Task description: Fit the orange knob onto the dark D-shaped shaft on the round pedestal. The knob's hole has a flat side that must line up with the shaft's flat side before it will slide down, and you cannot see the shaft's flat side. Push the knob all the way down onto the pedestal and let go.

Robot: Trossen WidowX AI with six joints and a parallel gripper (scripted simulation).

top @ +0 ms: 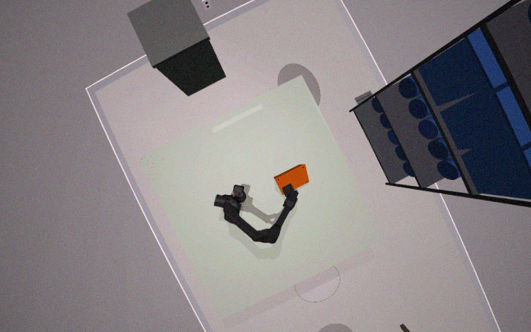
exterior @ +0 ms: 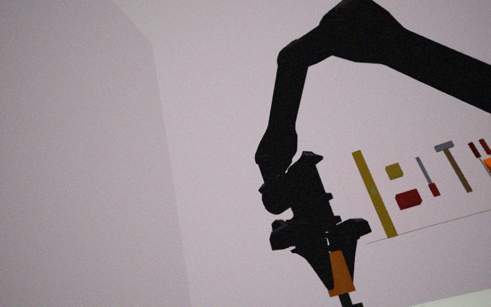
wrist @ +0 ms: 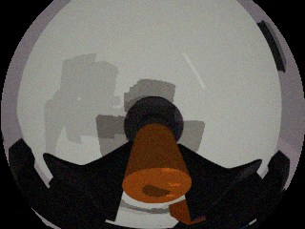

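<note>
The orange knob lies 20 mm above my gripper tip. The rest, counted from my gripper tip: dark round pedestal: 40 mm below.
</note>
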